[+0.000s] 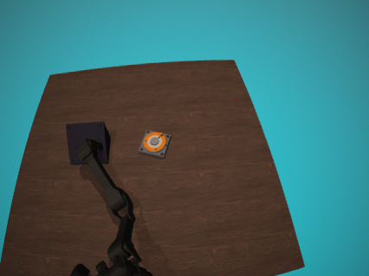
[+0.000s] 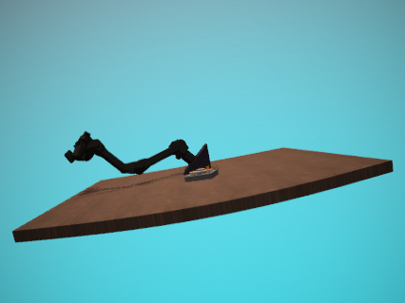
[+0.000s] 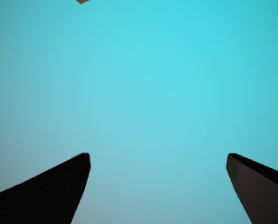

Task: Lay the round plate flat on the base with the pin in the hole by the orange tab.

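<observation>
Now: gripper tip 34 cm short of the orange round plate, 64 cm to the right of it and 17 cm above it. The rest, counted from my gripper tip: base (32 cm ahead, 63 cm to the left, 19 cm below).
</observation>
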